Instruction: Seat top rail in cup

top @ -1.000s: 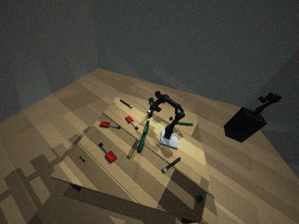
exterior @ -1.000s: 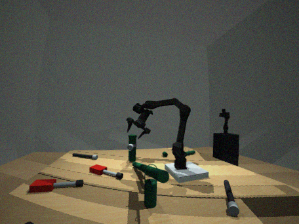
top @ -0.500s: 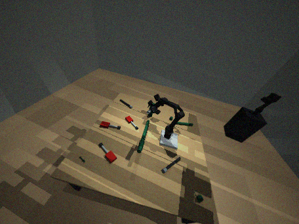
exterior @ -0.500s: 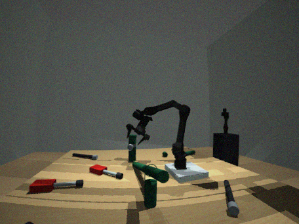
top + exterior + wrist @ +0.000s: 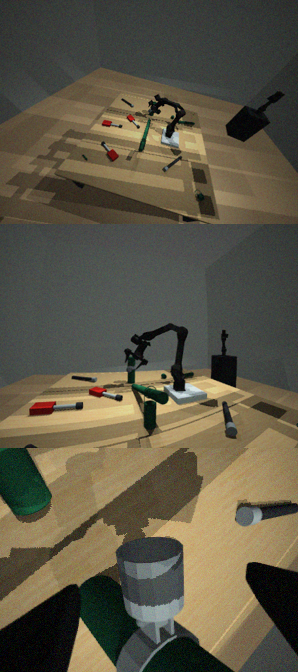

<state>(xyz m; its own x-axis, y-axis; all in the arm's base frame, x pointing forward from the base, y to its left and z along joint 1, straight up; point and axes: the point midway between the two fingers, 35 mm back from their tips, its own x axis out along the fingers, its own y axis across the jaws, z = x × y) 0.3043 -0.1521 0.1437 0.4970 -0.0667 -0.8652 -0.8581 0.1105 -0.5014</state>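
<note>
My gripper tip is now 2 cm to the left of the grey rail-end cup, 2 cm above it and 1 cm short of it. From my gripper tip the other things lie so: short green post 43 cm to the left, 11 cm behind, 4 cm below.
</note>
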